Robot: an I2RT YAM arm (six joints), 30 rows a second.
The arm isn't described. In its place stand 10 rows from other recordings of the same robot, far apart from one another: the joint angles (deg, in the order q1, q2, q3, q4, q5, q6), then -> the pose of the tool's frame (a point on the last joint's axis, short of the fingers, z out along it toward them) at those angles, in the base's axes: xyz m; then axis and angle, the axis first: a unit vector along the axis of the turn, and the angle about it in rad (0 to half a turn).
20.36, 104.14, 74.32, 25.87, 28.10, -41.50 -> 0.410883, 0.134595, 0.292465, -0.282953, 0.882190, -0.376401, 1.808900
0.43, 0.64, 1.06, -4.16, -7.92, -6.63 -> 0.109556, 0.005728, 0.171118, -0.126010, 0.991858, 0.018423, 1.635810
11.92, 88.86, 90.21, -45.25, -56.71, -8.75 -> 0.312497, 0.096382, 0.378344, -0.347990, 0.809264, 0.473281, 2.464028
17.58, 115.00, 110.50, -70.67, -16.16, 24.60 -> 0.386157, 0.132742, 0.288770, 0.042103, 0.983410, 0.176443, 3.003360
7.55, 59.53, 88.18, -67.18, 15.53, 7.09 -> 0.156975, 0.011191, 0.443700, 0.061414, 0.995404, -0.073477, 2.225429
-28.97, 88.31, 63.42, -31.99, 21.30, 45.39 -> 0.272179, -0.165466, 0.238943, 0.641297, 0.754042, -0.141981, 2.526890
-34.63, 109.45, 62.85, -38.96, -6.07, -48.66 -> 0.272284, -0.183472, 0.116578, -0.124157, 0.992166, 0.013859, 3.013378
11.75, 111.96, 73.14, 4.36, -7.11, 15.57 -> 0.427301, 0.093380, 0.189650, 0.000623, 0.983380, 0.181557, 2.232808
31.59, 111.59, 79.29, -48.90, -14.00, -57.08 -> 0.313129, 0.202674, 0.171514, -0.701881, 0.704918, 0.102241, 2.939091
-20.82, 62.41, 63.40, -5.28, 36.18, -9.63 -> 0.220694, -0.106405, 0.404019, 0.336821, 0.814947, -0.471607, 1.943012
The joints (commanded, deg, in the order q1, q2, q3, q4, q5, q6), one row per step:
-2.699 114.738 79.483 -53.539 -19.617 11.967
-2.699 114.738 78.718 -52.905 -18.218 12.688
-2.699 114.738 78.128 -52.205 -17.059 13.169
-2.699 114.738 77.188 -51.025 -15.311 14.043
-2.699 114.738 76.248 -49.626 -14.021 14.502
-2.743 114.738 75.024 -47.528 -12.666 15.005
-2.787 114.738 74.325 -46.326 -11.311 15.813
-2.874 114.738 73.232 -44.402 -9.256 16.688
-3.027 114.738 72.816 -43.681 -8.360 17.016
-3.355 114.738 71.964 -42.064 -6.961 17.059
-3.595 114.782 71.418 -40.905 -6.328 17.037
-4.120 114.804 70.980 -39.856 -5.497 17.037
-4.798 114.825 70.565 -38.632 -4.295 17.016
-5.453 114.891 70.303 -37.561 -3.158 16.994
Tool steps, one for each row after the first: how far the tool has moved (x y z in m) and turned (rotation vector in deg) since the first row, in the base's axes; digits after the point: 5 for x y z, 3 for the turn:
-0.00153 -0.00075 -0.00341 -1.366 0.430 -0.710
-0.00235 -0.00140 -0.00602 -2.512 0.518 -1.194
-0.00357 -0.00239 -0.01012 -4.235 0.604 -2.079
-0.00444 -0.00312 -0.01407 -5.519 0.317 -2.577
-0.00512 -0.00419 -0.01906 -6.870 -0.379 -3.203
-0.00557 -0.00527 -0.02195 -8.192 -0.633 -4.119
-0.00626 -0.00704 -0.02635 -10.203 -1.203 -5.226
-0.00659 -0.00854 -0.02801 -11.081 -1.405 -5.778
-0.00706 -0.01145 -0.03130 -12.483 -2.109 -6.314
-0.00716 -0.01335 -0.03359 -13.125 -2.645 -6.639
-0.00717 -0.01718 -0.03533 -13.973 -3.155 -7.291
-0.00691 -0.02224 -0.03691 -15.205 -3.830 -8.139
-0.00637 -0.02715 -0.03814 -16.379 -4.449 -8.965

